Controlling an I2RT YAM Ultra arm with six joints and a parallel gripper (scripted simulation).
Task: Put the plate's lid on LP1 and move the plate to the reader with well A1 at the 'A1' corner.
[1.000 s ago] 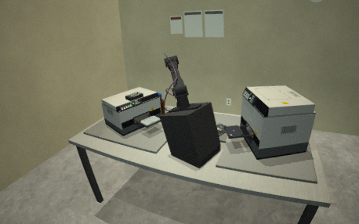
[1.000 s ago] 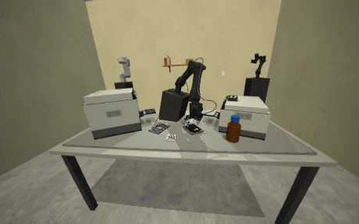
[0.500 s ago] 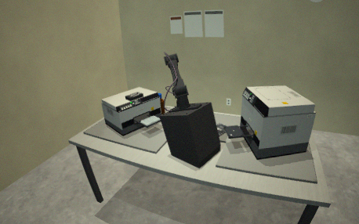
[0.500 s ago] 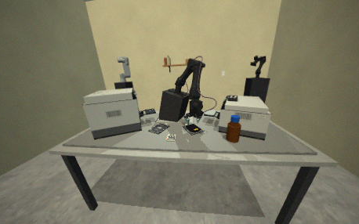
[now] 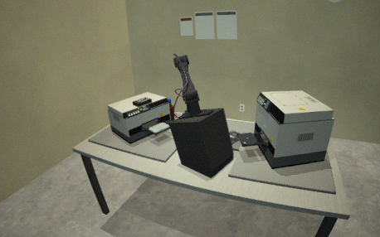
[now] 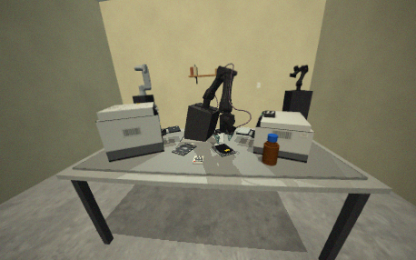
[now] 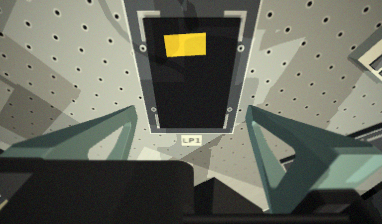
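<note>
Now: hand 6 cm above the dark lid. Round my hand: brown capped bottle (30 cm to the left, 12 cm ahead, 4 cm above); LP1 tag (9 cm behind, 7 cm below, 6 cm to the right); pale well plate (20 cm behind, 16 cm to the left, 2 cm above).
</note>
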